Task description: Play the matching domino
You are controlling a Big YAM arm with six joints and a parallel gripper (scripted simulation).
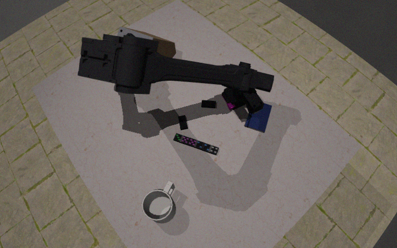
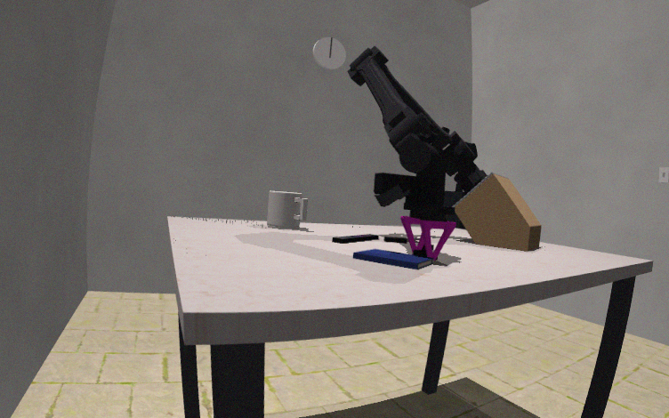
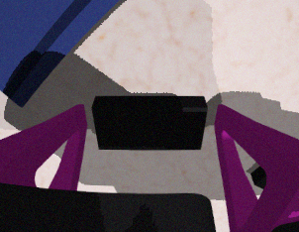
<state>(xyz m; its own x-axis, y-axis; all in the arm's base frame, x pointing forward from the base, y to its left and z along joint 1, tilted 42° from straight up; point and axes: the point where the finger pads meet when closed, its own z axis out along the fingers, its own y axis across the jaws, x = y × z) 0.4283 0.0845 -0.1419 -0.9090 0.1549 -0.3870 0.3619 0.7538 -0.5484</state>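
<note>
Now: the domino right at my hand. The rest, counted from my hand: blue book (90 mm ahead, 10 mm to the left); then mug (470 mm to the right, 60 mm ahead, 30 mm above).
</note>
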